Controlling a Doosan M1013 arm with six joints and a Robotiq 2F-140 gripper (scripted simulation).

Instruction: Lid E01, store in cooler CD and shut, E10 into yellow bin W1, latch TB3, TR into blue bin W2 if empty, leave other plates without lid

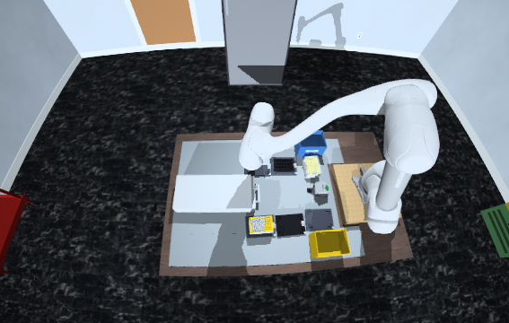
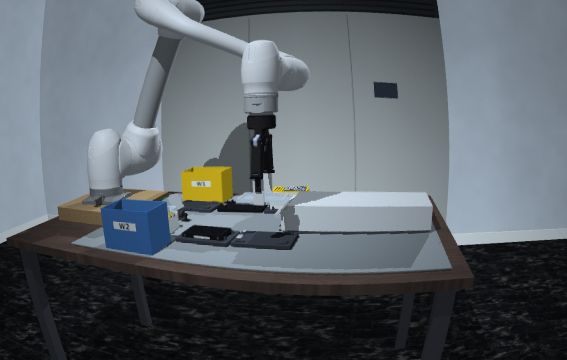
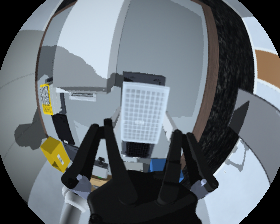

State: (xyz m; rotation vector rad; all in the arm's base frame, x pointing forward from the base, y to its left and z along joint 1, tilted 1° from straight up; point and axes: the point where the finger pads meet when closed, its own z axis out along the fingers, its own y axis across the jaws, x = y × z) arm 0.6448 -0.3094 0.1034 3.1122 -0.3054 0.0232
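Right now my hand is 26 cm past the yellow bin W1, 56 cm to the right of it and 10 cm above it. From my hand the other things lie so: pale plate 2 cm below; black plate 17 cm behind, 3 cm to the left, 12 cm below; grey plate lid 14 cm ahead, 16 cm to the left, 11 cm below.
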